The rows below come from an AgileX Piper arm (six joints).
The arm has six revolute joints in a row. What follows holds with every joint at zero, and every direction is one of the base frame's.
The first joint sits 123 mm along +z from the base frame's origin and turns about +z.
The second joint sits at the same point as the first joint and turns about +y.
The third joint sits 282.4 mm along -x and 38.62 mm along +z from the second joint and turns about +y.
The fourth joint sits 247.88 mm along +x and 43.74 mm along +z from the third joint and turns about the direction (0.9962, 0, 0.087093).
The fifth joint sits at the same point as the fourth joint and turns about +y.
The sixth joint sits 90.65 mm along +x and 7.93 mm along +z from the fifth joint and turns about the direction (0.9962, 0, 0.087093).
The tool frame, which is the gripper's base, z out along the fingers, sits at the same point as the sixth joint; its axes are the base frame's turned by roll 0, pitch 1.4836 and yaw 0 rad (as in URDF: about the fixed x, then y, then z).
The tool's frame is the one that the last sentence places.
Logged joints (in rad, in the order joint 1, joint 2, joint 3, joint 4, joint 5, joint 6), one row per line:
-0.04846, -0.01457, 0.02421, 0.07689, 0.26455, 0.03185
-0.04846, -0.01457, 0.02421, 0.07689, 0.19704, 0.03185
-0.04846, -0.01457, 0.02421, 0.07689, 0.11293, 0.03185
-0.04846, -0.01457, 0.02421, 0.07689, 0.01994, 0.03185
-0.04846, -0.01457, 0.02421, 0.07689, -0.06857, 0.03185
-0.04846, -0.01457, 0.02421, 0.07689, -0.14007, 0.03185
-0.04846, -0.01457, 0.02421, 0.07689, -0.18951, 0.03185
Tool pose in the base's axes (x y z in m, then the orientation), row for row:
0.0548, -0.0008, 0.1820, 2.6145, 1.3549, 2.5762
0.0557, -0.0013, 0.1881, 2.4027, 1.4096, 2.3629
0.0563, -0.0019, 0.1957, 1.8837, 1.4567, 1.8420
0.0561, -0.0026, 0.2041, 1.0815, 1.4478, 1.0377
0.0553, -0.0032, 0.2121, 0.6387, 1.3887, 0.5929
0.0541, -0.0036, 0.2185, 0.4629, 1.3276, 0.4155
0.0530, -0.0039, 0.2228, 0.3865, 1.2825, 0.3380
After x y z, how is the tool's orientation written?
As angles about the fixed x, y, z axes (roll, pitch, yaw), in radians.
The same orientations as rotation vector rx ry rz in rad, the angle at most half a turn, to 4 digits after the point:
0.1211, 1.7532, 0.0596
0.1202, 1.6858, 0.0568
0.1191, 1.6017, 0.0533
0.1176, 1.5087, 0.0495
0.1161, 1.4203, 0.0458
0.1148, 1.3489, 0.0429
0.1138, 1.2994, 0.0409

